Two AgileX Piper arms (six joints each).
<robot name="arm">
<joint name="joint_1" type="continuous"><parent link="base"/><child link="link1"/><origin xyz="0 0 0.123"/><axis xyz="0 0 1"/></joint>
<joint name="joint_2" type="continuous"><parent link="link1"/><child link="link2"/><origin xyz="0 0 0"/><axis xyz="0 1 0"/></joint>
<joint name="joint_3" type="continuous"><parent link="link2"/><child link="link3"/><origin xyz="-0.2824 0 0.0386"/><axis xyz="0 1 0"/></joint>
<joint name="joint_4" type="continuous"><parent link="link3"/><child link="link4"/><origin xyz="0.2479 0 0.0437"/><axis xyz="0.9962 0 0.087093"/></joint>
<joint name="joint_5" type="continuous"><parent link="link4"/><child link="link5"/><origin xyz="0 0 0"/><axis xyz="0 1 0"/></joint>
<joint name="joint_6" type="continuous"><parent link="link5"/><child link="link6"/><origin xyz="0.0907 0 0.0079"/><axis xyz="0.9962 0 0.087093"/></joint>
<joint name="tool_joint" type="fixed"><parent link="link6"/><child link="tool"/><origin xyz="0 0 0" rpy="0 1.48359 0"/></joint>
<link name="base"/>
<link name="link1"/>
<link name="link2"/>
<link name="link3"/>
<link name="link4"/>
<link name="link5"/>
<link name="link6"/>
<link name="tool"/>
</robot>
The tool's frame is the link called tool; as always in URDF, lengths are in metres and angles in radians. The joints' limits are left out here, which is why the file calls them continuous.
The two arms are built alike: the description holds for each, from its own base.
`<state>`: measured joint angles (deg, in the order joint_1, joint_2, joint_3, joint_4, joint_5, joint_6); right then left.
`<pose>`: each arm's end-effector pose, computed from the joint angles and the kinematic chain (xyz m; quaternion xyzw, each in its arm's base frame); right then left.
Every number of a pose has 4 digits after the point. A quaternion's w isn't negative.
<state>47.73 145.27 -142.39 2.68 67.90 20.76 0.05 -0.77 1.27 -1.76 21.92 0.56</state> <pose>0.3611 0.4031 0.2004 -0.2240 0.9515 0.1370 0.1604 0.0522 -0.0010 0.1721 -0.0045 0.8060 -0.0099 0.5918</pose>
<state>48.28 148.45 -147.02 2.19 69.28 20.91 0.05 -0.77 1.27 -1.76 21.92 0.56</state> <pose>0.3617 0.4106 0.1924 -0.2285 0.9504 0.1350 0.1624 0.0522 -0.0010 0.1721 -0.0045 0.8060 -0.0099 0.5918</pose>
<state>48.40 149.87 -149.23 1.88 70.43 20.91 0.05 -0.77 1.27 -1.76 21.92 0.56</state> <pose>0.3623 0.4123 0.1891 -0.2303 0.9507 0.1312 0.1612 0.0522 -0.0010 0.1721 -0.0045 0.8060 -0.0099 0.5918</pose>
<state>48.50 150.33 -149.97 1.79 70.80 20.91 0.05 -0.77 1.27 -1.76 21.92 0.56</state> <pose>0.3620 0.4133 0.1881 -0.2314 0.9506 0.1303 0.1609 0.0522 -0.0010 0.1721 -0.0045 0.8060 -0.0099 0.5918</pose>
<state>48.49 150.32 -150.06 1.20 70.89 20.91 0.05 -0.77 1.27 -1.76 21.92 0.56</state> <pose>0.3627 0.4126 0.1886 -0.2319 0.9505 0.1261 0.1639 0.0522 -0.0010 0.1721 -0.0045 0.8060 -0.0099 0.5918</pose>
